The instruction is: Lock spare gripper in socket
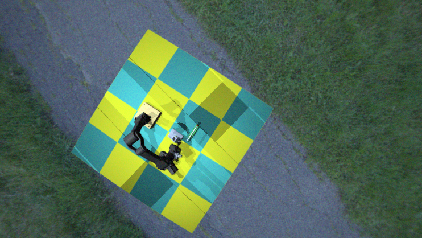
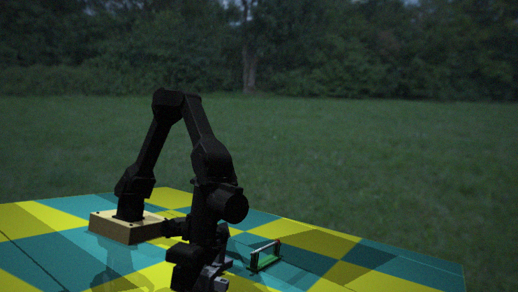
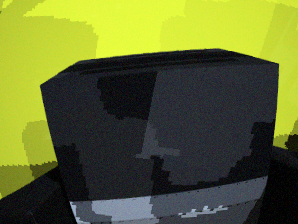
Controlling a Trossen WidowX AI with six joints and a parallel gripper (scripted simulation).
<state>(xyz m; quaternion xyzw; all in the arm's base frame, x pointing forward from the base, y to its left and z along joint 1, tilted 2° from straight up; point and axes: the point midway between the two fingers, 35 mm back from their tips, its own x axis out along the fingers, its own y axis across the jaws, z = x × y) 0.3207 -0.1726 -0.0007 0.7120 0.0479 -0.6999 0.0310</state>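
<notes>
Right now the spare gripper is 1 cm ahead of my gripper tip and 1 cm above it. Round my gripper tip: green cradle (7 cm ahead, 24 cm to the left, 1 cm above); then socket (4 cm behind, 14 cm to the left, 4 cm above).
</notes>
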